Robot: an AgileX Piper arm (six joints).
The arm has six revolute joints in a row. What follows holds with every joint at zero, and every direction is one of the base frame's. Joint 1 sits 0.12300 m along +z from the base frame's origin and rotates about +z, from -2.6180 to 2.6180 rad. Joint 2 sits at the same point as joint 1 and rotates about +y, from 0.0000 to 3.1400 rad. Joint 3 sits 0.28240 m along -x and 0.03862 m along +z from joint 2 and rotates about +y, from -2.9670 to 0.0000 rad. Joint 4 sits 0.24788 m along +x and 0.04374 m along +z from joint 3 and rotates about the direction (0.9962, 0, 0.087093), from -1.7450 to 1.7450 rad. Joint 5 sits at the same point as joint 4 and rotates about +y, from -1.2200 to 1.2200 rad. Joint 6 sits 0.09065 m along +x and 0.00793 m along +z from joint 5 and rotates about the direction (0.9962, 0, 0.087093), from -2.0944 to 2.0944 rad. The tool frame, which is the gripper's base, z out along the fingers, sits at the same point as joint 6; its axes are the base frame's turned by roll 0.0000, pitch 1.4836 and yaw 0.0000 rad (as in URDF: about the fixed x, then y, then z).
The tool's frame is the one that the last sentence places.
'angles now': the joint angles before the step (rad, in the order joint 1, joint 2, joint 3, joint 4, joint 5, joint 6). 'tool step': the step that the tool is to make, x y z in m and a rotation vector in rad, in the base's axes. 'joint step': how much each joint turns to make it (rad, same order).
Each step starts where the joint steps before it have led.
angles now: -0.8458, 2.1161, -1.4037, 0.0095, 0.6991, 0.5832
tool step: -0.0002, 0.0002, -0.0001, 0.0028, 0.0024, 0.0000
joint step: -0.0001, 0.0002, -0.0002, 0.0001, 0.0037, -0.0001
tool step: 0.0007, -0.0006, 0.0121, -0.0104, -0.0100, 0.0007
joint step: 0.0001, -0.0219, -0.0143, 0.0008, 0.0218, -0.0009
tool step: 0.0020, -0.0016, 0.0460, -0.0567, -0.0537, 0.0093
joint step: -0.0001, -0.0798, -0.0549, 0.0068, 0.0567, -0.0127
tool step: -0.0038, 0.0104, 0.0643, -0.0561, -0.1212, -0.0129
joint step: 0.0000, -0.1313, -0.0403, 0.0593, 0.0495, -0.0068
